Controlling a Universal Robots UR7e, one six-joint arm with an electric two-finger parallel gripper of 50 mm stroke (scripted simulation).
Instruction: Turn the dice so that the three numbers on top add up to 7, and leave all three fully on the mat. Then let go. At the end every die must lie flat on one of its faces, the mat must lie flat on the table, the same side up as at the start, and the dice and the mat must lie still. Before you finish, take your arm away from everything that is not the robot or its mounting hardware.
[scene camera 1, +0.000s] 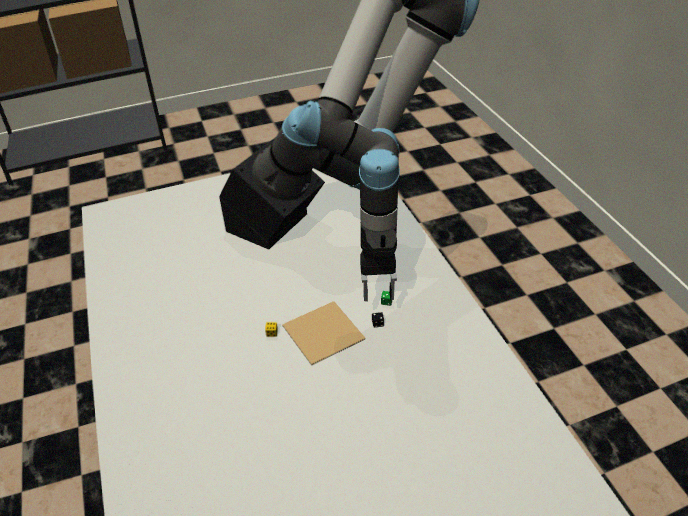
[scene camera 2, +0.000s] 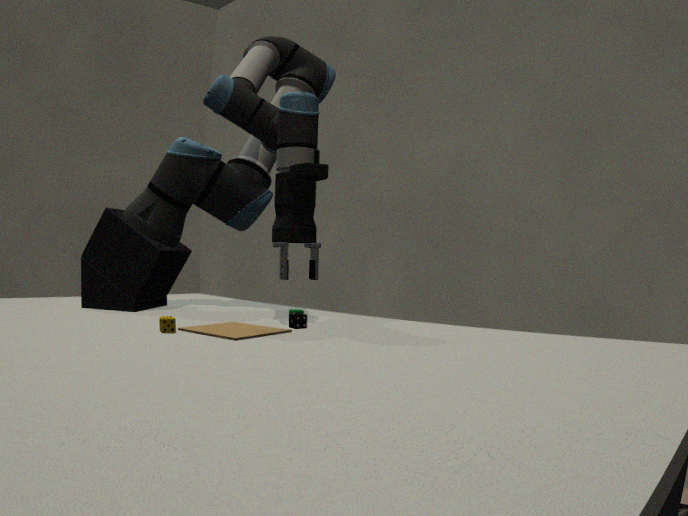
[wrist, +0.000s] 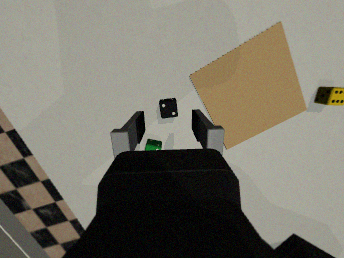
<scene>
gripper: scene camera 1 378, 297; scene camera 2; wrist
mat: scene camera 1; scene camera 2 235, 331; wrist
same spot on gripper: (wrist: 125, 139) = (scene camera 2: 316, 243)
same spot on mat: (wrist: 254, 87) = (scene camera 1: 321, 333)
</scene>
